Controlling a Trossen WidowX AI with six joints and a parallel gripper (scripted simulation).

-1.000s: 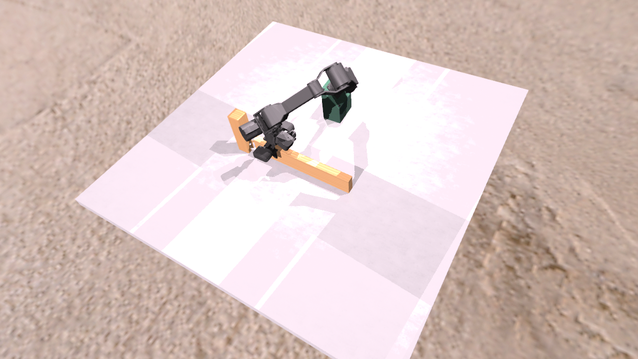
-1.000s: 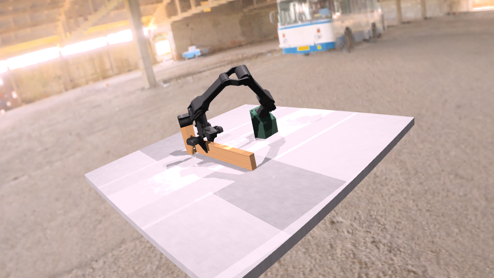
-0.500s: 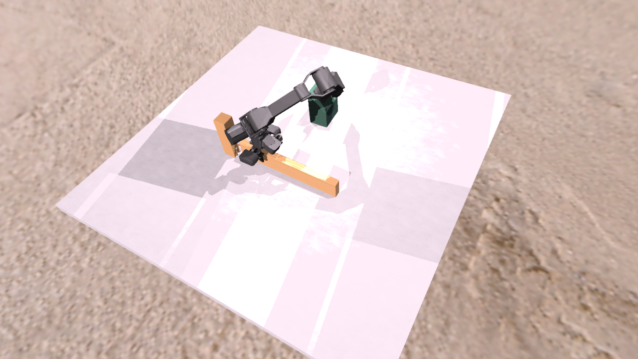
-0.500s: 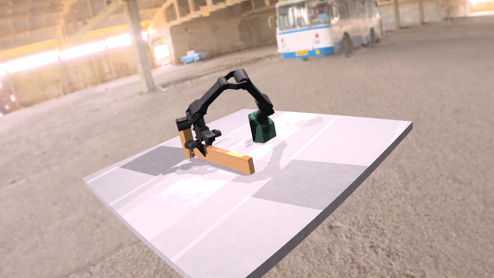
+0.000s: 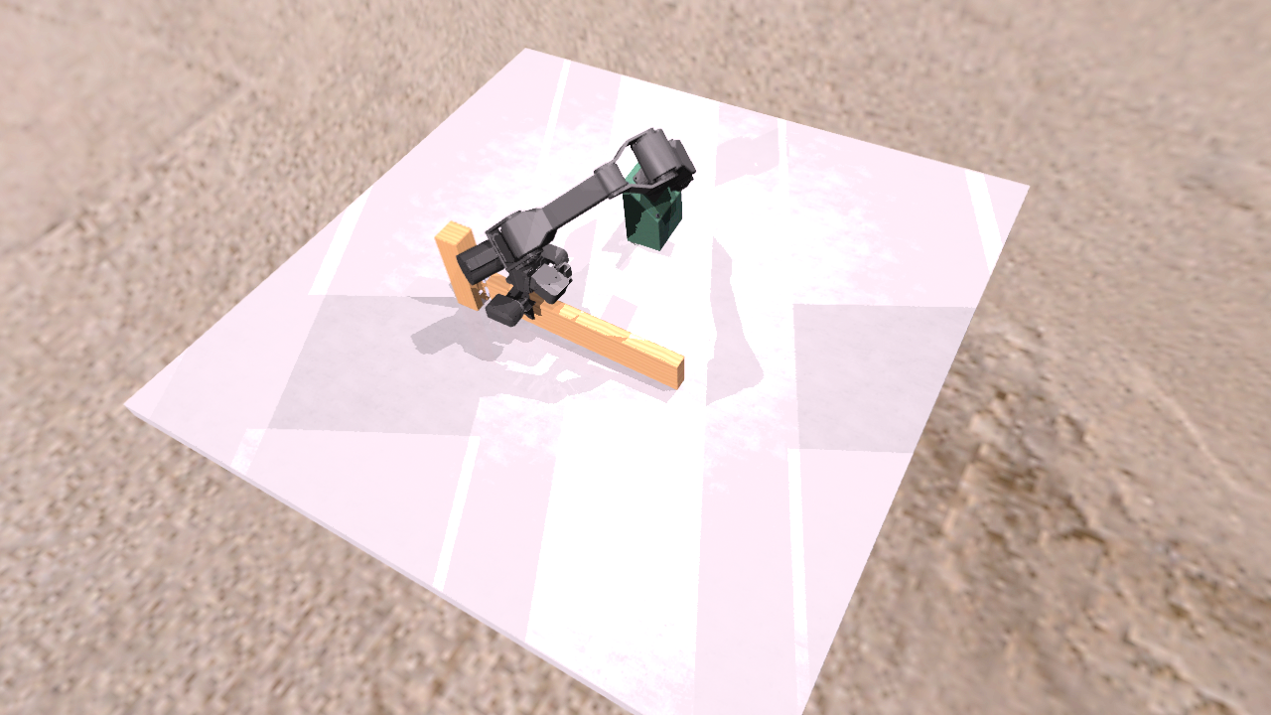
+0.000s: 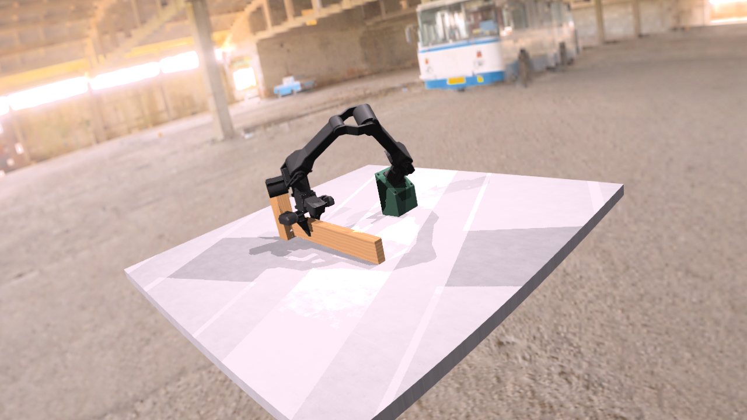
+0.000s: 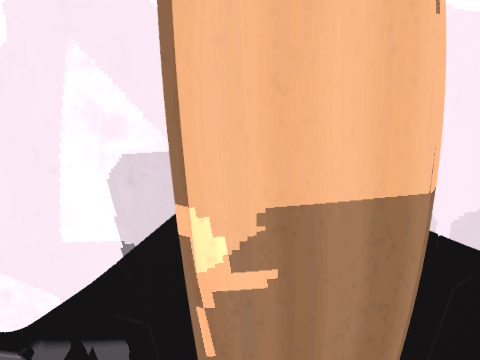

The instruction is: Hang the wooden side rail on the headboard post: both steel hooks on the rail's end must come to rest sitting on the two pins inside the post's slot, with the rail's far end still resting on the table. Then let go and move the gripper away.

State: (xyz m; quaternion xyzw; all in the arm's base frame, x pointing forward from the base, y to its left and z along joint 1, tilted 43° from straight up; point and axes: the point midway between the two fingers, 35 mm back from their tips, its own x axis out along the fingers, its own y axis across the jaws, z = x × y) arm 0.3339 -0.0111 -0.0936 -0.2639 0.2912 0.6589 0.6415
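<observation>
The wooden headboard post is 15 cm to the right of my gripper tip and 5 cm above it.
</observation>
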